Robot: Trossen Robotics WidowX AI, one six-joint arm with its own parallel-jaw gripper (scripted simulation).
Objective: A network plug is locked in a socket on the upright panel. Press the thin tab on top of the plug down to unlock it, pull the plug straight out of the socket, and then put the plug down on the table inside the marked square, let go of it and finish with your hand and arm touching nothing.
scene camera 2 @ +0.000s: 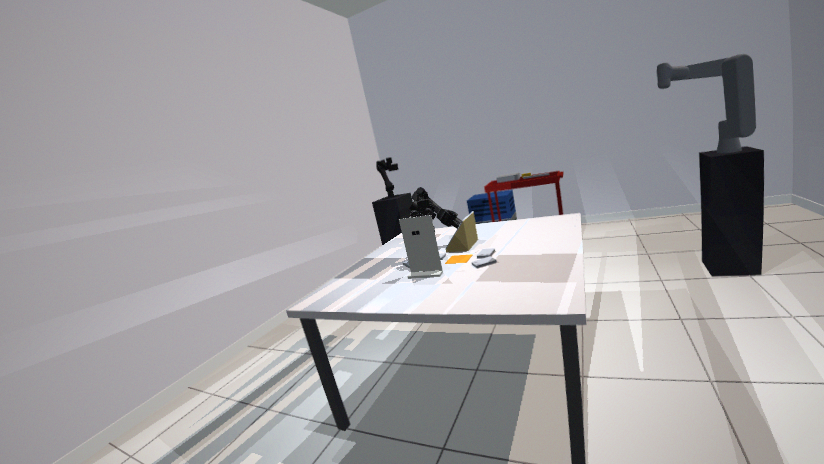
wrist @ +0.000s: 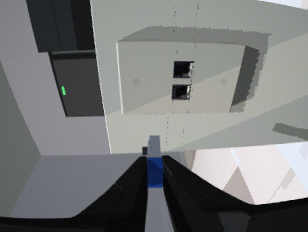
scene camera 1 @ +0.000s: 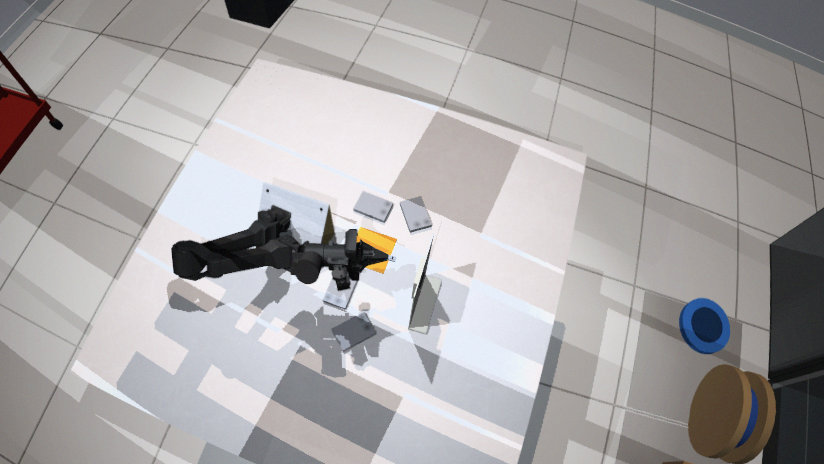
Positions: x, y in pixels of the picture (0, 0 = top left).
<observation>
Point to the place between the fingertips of my gripper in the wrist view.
153, 163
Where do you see a network plug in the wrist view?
153, 150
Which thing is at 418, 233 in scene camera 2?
An upright panel.
</observation>
